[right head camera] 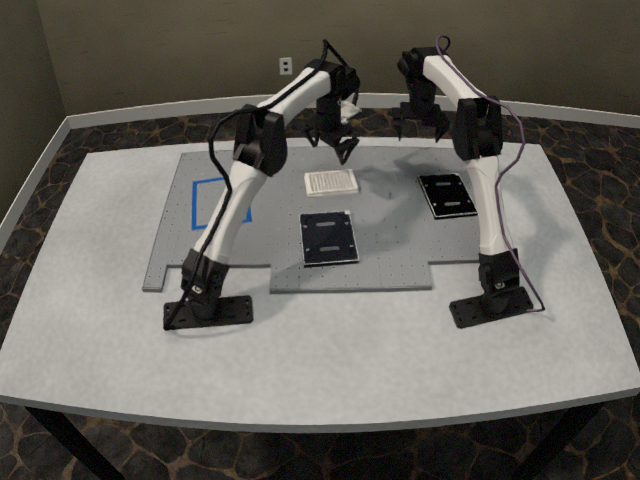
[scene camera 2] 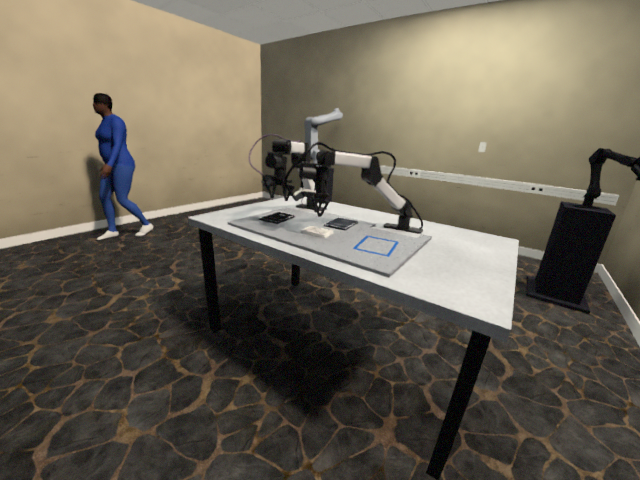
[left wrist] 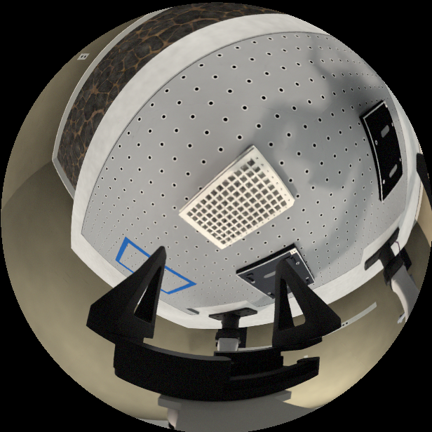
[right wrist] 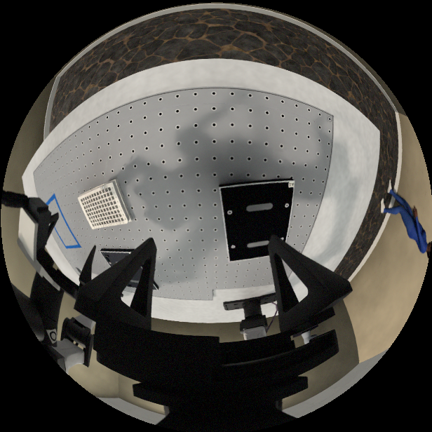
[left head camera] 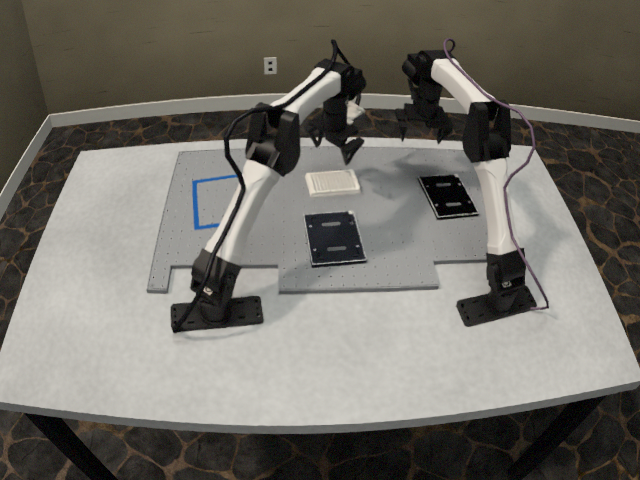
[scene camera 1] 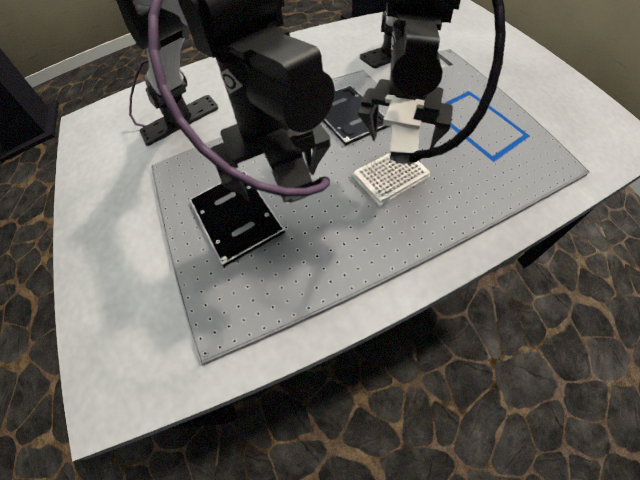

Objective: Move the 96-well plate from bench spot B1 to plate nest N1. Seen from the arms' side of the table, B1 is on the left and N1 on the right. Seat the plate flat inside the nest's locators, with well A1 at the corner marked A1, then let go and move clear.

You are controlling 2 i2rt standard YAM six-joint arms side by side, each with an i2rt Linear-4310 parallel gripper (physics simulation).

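Frame: origin at the left arm's base, x down, y back, z left, level; centimetres.
Seen in the pictures: left gripper, between the fingertips: [right head camera: 329, 155] [scene camera 2: 317, 214] [left head camera: 332, 155]; right gripper, between the fingertips: [right head camera: 417, 140] [scene camera 2: 279, 199] [left head camera: 420, 141]; left arm's base, origin of its link: [right head camera: 207, 314] [scene camera 2: 402, 229] [left head camera: 215, 315]; right arm's base, origin of its link: [right head camera: 492, 308] [scene camera 2: 311, 208] [left head camera: 497, 306] [scene camera 1: 179, 120].
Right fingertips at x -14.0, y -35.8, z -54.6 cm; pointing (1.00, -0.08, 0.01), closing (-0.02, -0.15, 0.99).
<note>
Pixels of each thing's top centre, then the offset from my right fingertips to it. "pt": a spot on its surface instead. Level surfaces: height alone.
- white 96-well plate, centre of its top: [scene camera 1: 392, 171] [right head camera: 330, 180] [left head camera: 332, 180] [scene camera 2: 317, 230] dx +11.3, dy -0.6, dz +22.3 cm
- blue outline, a spot on its surface: [left head camera: 195, 204] [scene camera 1: 496, 112] pt dx +12.6, dy +1.0, dz +57.9 cm
- grey pegboard, height of its surface: dx +12.7 cm
- white table, height of its surface: dx +14.0 cm
The white 96-well plate [left head camera: 333, 182] [right head camera: 331, 182] [scene camera 1: 391, 175] [left wrist: 237, 200] [right wrist: 104, 206] lies flat on the pegboard, outside the blue outline [left head camera: 195, 204] [scene camera 1: 498, 114] at the left in the head views. Its A1 lettering is not readable. One black nest [left head camera: 447, 195] [scene camera 1: 235, 214] [right wrist: 255, 225] is at the right in the head views, its A1 label at the far right corner. Another black nest [left head camera: 333, 236] [left wrist: 257, 282] is at front centre. My left gripper [left head camera: 331, 150] [left wrist: 224, 258] is open above the plate, clear of it. My right gripper [left head camera: 421, 139] [right wrist: 211, 242] is open and empty, raised near the right nest.
The grey pegboard [left head camera: 392, 273] [scene camera 1: 330, 289] lies on the white table [left head camera: 330, 361]. Both arms reach over it and their grippers are near each other. A black cable loops beside the left gripper and a purple cable beside the right. A person in blue [scene camera 2: 114, 149] is beyond the table.
</note>
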